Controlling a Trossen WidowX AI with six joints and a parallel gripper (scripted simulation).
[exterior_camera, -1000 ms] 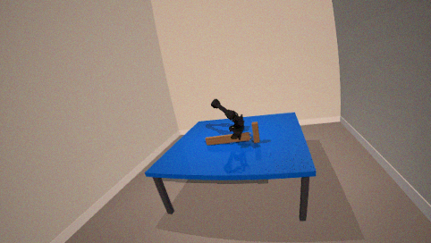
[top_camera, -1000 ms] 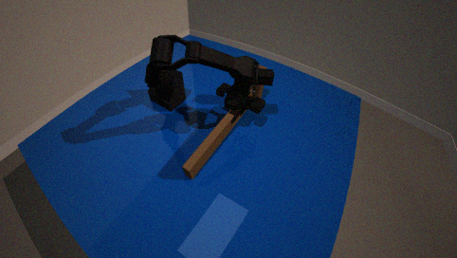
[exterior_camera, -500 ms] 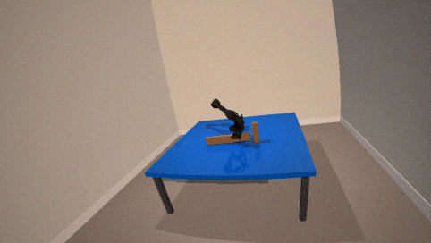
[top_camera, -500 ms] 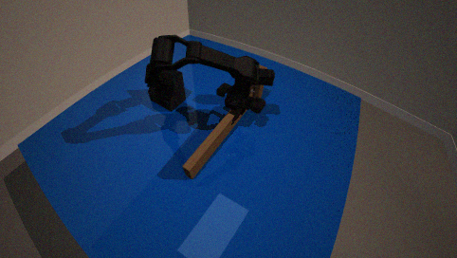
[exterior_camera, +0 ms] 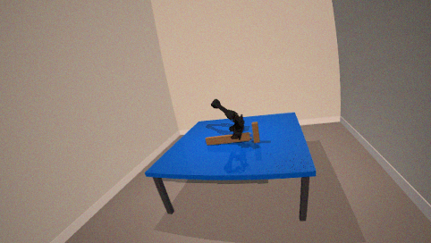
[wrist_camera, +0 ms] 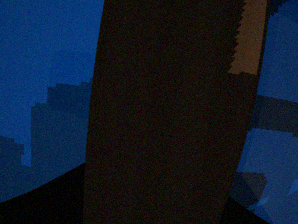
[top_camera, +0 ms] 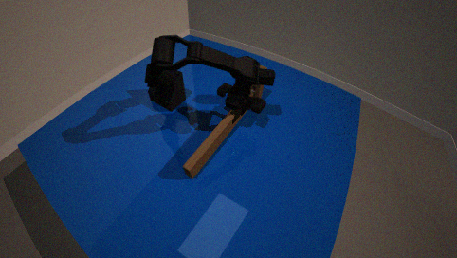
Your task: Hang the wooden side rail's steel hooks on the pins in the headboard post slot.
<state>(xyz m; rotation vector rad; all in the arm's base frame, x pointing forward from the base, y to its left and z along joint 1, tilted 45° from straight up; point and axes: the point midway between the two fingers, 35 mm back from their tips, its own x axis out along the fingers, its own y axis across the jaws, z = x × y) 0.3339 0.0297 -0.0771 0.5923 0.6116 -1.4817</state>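
The headboard post lies 15 cm to the left of my gripper tip and 4 cm above it.
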